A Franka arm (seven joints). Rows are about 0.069 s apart.
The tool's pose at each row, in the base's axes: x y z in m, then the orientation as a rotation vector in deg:
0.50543, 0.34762, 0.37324, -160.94, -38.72, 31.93
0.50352, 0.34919, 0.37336, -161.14, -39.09, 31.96
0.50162, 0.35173, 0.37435, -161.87, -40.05, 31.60
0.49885, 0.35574, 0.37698, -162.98, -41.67, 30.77
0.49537, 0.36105, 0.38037, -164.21, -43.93, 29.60
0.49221, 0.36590, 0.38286, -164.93, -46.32, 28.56
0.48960, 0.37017, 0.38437, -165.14, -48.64, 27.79
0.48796, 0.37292, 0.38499, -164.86, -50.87, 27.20
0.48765, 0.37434, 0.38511, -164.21, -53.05, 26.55
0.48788, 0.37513, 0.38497, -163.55, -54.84, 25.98
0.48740, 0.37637, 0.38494, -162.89, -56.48, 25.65
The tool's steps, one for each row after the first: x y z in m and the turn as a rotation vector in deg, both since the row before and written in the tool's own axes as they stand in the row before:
-0.00087, -0.00217, 0.00082, -0.31, -0.08, -0.15
-0.00067, -0.00325, 0.00011, -0.99, 0.08, -0.37
-0.00117, -0.00532, -0.00098, -1.56, 0.28, -0.68
-0.00127, -0.00693, -0.00148, -1.90, 0.41, -1.03
-0.00085, -0.00616, -0.00101, -1.51, 0.35, -1.23
-0.00029, -0.00520, -0.00046, -1.04, 0.24, -1.32
0.00002, -0.00326, -0.00004, -0.59, 0.19, -1.41
0.00053, -0.00136, -0.00002, -0.27, 0.29, -1.50
0.00067, -0.00049, 0.00006, -0.13, 0.28, -1.27
0.00039, -0.00126, 0.00017, -0.08, 0.13, -1.18

